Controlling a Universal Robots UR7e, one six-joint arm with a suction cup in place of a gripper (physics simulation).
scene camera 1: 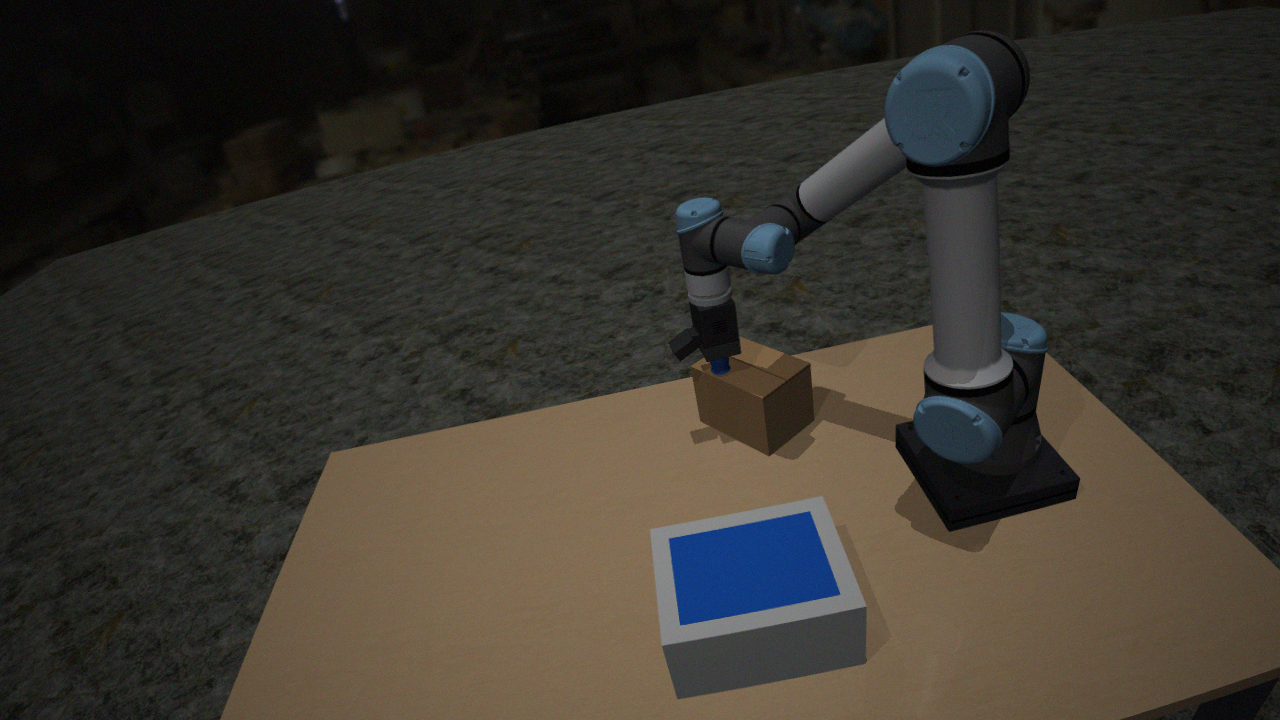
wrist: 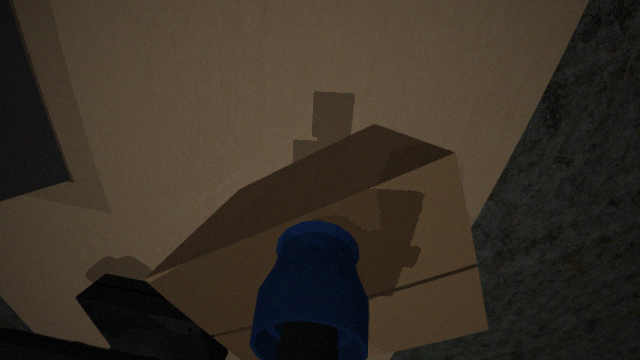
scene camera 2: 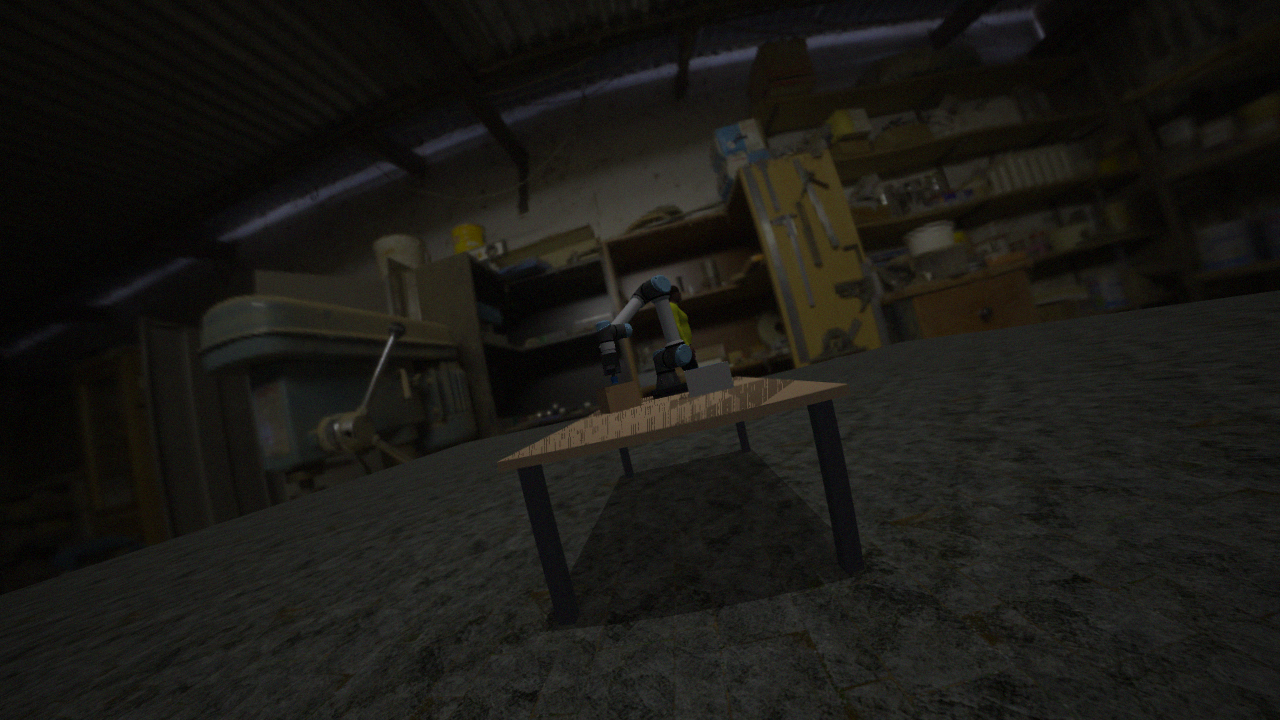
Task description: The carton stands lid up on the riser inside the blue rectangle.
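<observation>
The brown carton stands lid up on the table near its far edge, with the lid seam showing in the wrist view. My suction cup is at the lid's left part, touching it or just above it; I cannot tell which. It holds nothing. The grey riser with the blue rectangle on top stands at the table's front, well apart from the carton.
The arm's black base stands on the table to the right of the carton and riser. The table's far edge runs just behind the carton, with dark floor beyond. Shelves and machines stand far behind in the second scene view.
</observation>
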